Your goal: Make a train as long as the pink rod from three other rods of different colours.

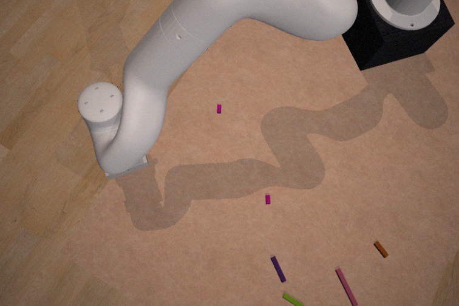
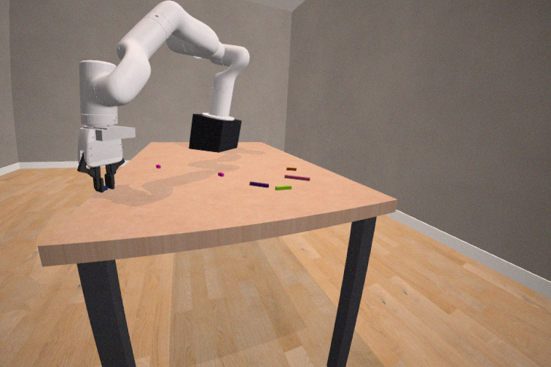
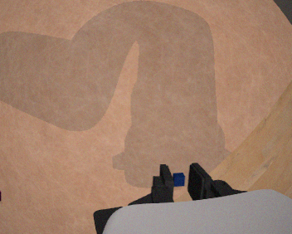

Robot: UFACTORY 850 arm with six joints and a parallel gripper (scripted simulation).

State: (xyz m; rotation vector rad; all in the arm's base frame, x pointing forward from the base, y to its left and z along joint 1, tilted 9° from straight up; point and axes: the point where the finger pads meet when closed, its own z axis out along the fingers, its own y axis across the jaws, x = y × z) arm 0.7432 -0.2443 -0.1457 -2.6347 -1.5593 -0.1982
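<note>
Now: the blue rod 2 cm below my hand. The rest, counted from my hand: lime rod 50 cm to the left, 2 cm below, 1 cm behind; purple rod 43 cm to the left, 4 cm behind, 2 cm below; pink rod 58 cm to the left, 11 cm behind, 2 cm below.
</note>
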